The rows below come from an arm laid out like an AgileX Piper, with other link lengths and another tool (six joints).
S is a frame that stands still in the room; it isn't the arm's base.
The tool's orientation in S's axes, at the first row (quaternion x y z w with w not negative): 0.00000 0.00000 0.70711 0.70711
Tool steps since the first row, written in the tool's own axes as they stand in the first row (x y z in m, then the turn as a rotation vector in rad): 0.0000 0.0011 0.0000 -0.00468 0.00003 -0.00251; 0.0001 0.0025 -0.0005 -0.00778 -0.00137 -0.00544; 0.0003 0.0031 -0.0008 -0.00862 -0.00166 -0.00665; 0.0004 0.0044 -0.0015 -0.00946 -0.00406 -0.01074; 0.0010 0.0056 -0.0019 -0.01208 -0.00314 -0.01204; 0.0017 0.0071 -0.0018 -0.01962 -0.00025 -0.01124; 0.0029 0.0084 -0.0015 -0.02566 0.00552 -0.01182; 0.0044 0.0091 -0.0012 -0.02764 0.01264 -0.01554; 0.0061 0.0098 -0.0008 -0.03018 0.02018 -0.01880; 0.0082 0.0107 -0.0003 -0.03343 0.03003 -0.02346; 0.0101 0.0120 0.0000 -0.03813 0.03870 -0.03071; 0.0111 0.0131 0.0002 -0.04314 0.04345 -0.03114
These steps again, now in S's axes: -0.0011 0.0000 0.0000 -0.00003 -0.00468 -0.00251; -0.0025 0.0001 -0.0005 0.00137 -0.00778 -0.00544; -0.0031 0.0003 -0.0008 0.00166 -0.00862 -0.00665; -0.0044 0.0004 -0.0015 0.00406 -0.00946 -0.01074; -0.0056 0.0010 -0.0019 0.00314 -0.01208 -0.01204; -0.0071 0.0017 -0.0018 0.00025 -0.01962 -0.01124; -0.0084 0.0029 -0.0015 -0.00552 -0.02566 -0.01182; -0.0091 0.0044 -0.0012 -0.01264 -0.02764 -0.01554; -0.0098 0.0061 -0.0008 -0.02018 -0.03018 -0.01880; -0.0107 0.0082 -0.0003 -0.03003 -0.03343 -0.02346; -0.0120 0.0101 0.0000 -0.03870 -0.03813 -0.03071; -0.0131 0.0111 0.0002 -0.04345 -0.04314 -0.03114
